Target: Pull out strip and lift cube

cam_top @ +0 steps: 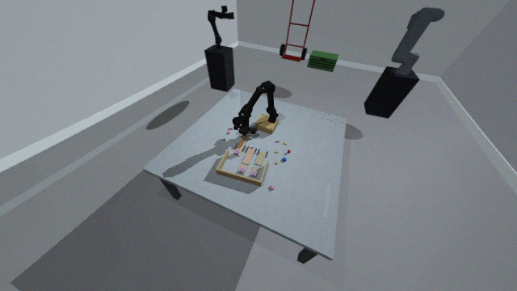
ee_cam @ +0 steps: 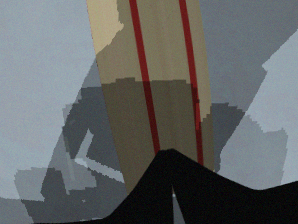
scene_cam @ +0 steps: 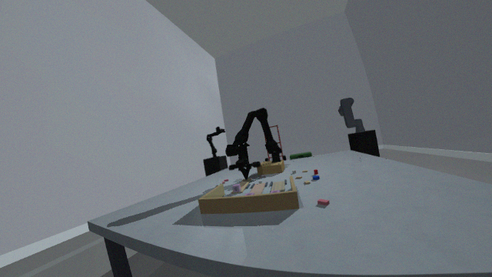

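The strip lies 10 cm ahead of my gripper tip and 1 cm to the left of it.
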